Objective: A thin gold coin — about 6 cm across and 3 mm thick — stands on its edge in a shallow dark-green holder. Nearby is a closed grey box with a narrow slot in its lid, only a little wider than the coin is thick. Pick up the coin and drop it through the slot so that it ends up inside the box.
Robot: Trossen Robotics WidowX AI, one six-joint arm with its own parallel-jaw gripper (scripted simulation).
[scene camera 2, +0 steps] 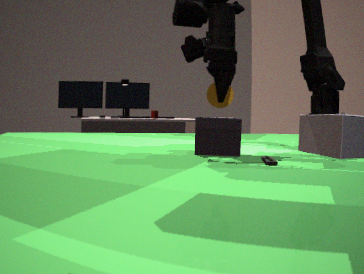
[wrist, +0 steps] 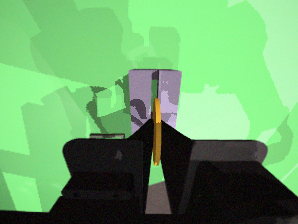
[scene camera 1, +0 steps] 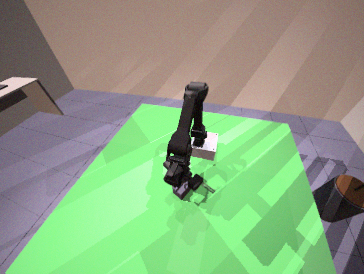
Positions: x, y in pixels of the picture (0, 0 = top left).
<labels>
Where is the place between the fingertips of my gripper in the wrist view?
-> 154, 123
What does my gripper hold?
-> A coin.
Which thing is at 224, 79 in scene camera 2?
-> My gripper.
</labels>
